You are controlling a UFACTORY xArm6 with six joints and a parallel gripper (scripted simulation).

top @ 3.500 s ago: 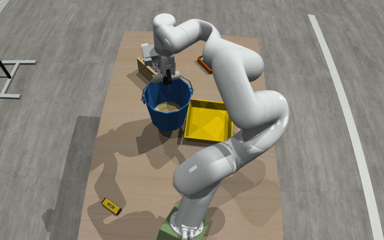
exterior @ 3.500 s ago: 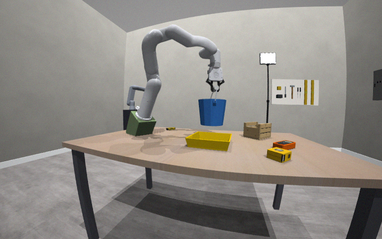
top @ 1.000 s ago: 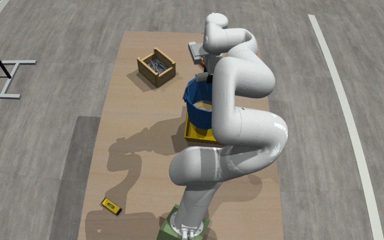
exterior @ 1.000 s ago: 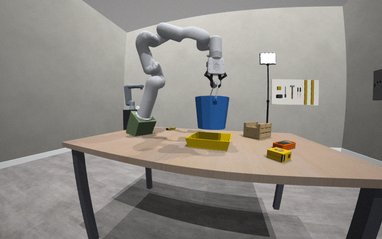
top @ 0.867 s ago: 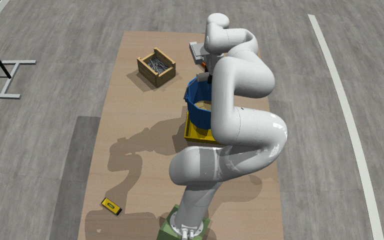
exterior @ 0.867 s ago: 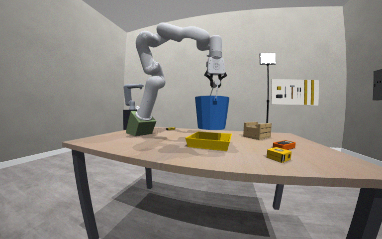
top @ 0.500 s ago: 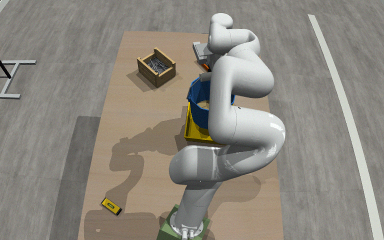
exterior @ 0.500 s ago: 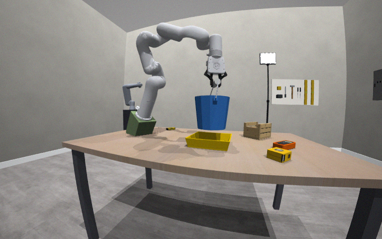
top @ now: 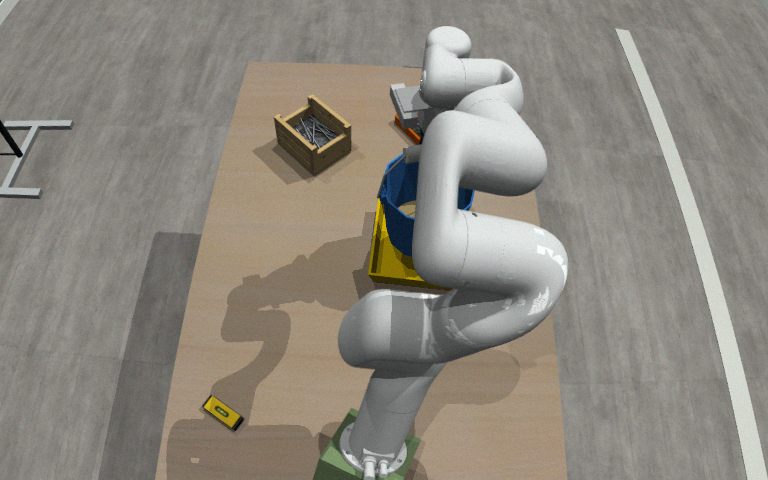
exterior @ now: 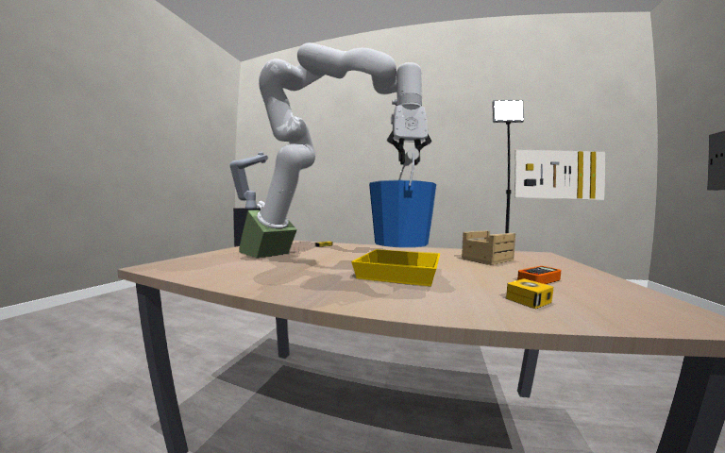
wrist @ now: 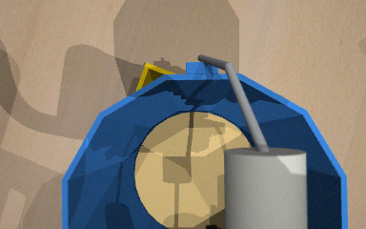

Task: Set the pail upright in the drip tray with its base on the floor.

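The blue pail is 1 cm behind my hand and 10 cm below it. Round my hand: yellow drip tray: 2 cm behind, 1 cm to the right, 33 cm below.
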